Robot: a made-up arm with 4 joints.
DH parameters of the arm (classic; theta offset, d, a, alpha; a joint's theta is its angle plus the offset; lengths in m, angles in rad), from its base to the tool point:
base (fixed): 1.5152 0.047 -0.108 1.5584
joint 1: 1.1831 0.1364 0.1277 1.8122
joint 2: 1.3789 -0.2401 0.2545 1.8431
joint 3: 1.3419 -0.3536 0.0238 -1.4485
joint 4: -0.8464 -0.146 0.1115 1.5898
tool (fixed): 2.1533 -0.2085 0 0
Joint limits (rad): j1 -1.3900..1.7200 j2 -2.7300..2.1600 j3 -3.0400..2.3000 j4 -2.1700..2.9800
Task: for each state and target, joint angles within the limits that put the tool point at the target. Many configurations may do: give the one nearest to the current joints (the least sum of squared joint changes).
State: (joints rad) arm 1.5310 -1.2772 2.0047 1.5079
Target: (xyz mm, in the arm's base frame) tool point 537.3 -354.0 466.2
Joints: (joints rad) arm 1.1723 -1.7446 1.7511 0.8991
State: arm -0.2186 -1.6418 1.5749 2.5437
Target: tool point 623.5 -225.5 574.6
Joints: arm 0.6102 -1.1572 1.3840 2.6739
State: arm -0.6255 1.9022 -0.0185 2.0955
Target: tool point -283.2 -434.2 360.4
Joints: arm -0.7427 1.6127 -0.5014 2.4233
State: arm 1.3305 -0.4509 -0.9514 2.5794
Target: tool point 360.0 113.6 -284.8
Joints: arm 1.5904 0.0568 -1.1649 2.5017
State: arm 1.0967 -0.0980 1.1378 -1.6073
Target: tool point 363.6 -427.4 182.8
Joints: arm 1.6147 -0.7544 1.1833 -1.6658
